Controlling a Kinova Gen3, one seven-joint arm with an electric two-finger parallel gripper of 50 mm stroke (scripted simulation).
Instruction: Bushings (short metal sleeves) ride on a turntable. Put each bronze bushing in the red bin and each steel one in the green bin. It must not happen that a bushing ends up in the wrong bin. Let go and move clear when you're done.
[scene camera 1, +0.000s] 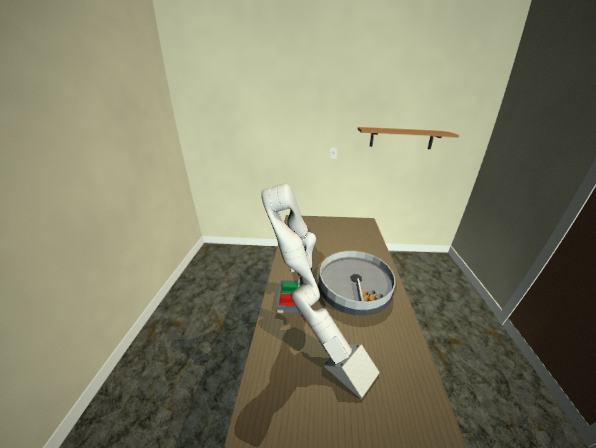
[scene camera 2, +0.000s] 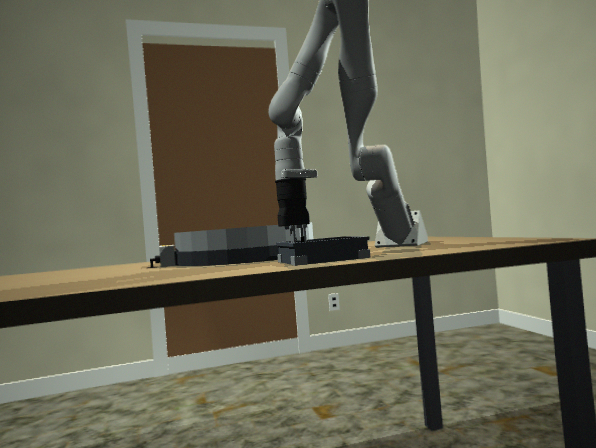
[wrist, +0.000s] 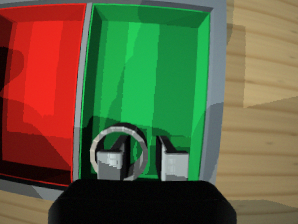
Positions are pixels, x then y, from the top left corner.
Labels:
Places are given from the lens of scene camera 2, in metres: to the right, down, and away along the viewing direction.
my gripper (scene camera 2: 299, 251): 0.00, 0.07, 1.14
bin tray (scene camera 2: 332, 249): 0.08, 0.06, 1.05

